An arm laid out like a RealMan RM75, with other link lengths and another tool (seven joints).
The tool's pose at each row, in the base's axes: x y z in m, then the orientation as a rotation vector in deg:
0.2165 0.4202 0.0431 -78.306 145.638 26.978
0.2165 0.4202 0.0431 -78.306 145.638 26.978
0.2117 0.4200 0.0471 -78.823 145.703 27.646
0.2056 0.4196 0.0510 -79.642 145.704 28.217
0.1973 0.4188 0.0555 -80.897 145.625 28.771
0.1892 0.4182 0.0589 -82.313 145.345 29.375
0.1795 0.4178 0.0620 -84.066 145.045 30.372
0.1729 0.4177 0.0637 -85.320 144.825 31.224
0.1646 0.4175 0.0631 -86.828 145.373 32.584
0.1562 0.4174 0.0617 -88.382 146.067 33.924
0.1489 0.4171 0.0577 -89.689 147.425 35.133
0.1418 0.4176 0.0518 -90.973 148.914 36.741
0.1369 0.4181 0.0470 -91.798 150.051 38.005
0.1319 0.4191 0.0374 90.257 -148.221 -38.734
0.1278 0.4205 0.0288 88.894 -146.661 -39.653
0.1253 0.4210 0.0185 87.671 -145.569 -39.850
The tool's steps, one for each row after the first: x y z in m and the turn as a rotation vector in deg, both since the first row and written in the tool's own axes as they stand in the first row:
0.0000 0.0000 0.0000 0.000 0.000 0.000
0.0014 0.0046 -0.0040 -0.599 0.178 -0.173
0.0037 0.0102 -0.0080 -1.201 0.476 -0.537
0.0074 0.0175 -0.0127 -1.891 0.934 -1.158
0.0111 0.0246 -0.0164 -2.609 1.318 -1.940
0.0156 0.0331 -0.0198 -3.677 1.802 -2.852
0.0187 0.0389 -0.0217 -4.533 2.133 -3.485
0.0236 0.0456 -0.0215 -5.981 3.108 -3.833
0.0287 0.0523 -0.0206 -7.457 4.235 -4.128
0.0343 0.0576 -0.0173 -8.931 5.767 -4.008
0.0398 0.0628 -0.0119 -10.675 7.344 -3.770
0.0437 0.0663 -0.0075 -11.978 8.473 -3.508
0.0488 0.0693 0.0016 -13.659 10.007 -2.833
0.0529 0.0719 0.0099 -15.212 11.112 -2.218
0.0573 0.0725 0.0195 -16.160 12.199 -1.627

